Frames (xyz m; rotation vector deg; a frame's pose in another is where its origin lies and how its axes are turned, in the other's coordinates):
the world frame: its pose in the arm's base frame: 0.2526 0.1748 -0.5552 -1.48 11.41 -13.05
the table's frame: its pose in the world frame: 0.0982 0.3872 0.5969 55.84 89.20 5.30
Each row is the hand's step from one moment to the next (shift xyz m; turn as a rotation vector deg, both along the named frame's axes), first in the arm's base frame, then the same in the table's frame.
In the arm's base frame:
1: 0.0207 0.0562 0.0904 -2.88 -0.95 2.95
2: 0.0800 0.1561 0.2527 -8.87 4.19 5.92
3: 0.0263 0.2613 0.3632 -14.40 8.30 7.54
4: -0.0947 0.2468 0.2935 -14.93 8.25 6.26
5: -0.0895 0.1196 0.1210 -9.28 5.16 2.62
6: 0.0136 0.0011 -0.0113 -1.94 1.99 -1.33
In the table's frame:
1: -0.0397 0.0823 -0.0583 -3.14 -1.40 -2.46
2: -0.1102 0.2462 -0.1479 -2.99 -2.02 -10.87
3: -0.1430 0.3061 -0.2945 -2.31 -3.39 -17.78
4: -0.1028 0.1785 -0.3370 -1.33 -4.36 -17.59
5: -0.0354 0.0448 -0.1835 0.22 -3.23 -10.45
6: 0.0107 0.0060 0.0128 2.10 -1.00 -2.02

